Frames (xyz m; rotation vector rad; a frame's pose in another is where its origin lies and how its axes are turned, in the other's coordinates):
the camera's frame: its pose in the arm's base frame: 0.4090 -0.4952 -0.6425 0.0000 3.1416 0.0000
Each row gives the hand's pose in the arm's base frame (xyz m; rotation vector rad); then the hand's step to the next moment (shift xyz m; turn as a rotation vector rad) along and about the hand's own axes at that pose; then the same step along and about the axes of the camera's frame.
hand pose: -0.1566 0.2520 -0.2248 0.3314 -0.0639 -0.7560
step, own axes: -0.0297 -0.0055 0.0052 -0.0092 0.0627 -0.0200
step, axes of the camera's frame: 0.0262 0.0151 -0.0050 -0.0383 0.0543 -0.0016
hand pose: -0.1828 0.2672 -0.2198 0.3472 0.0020 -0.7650
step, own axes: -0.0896 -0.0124 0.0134 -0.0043 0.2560 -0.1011
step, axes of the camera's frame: 0.0750 0.0483 -0.0202 -0.1830 0.2050 0.0162
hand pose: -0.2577 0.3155 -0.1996 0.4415 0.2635 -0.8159
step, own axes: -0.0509 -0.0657 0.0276 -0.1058 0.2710 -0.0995
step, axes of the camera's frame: 0.0812 -0.0200 -0.0259 -0.1274 0.2783 -0.0290
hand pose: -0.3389 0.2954 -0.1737 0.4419 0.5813 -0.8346
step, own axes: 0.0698 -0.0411 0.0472 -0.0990 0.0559 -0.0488
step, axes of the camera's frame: -0.0191 -0.0907 0.0142 0.0235 0.1167 -0.0336
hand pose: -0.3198 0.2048 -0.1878 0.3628 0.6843 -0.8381
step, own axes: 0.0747 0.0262 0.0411 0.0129 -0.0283 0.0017
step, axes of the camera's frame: -0.0727 -0.0476 0.0200 0.0152 -0.0258 0.0085
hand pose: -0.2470 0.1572 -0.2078 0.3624 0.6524 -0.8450
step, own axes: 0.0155 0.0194 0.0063 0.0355 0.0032 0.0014
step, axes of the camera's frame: -0.0252 -0.0002 0.0047 -0.0204 -0.0190 0.0223
